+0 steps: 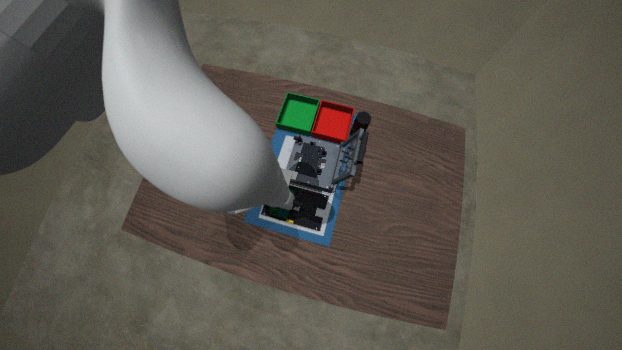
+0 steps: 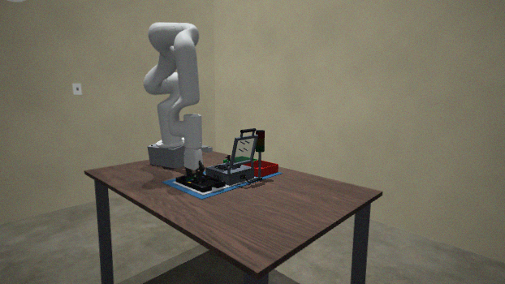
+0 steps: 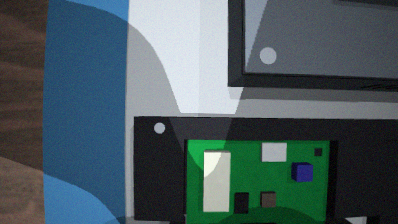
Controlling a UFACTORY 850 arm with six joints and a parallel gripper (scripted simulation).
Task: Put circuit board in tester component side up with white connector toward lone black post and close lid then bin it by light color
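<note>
Right now the green circuit board is right at my hand. From my hand the other things lie so: red bin: 110 mm ahead, 370 mm to the left, 10 mm below; tester lid: 190 mm ahead, 170 mm to the left, 160 mm above; green bin: 40 mm behind, 370 mm to the left, 10 mm below.
</note>
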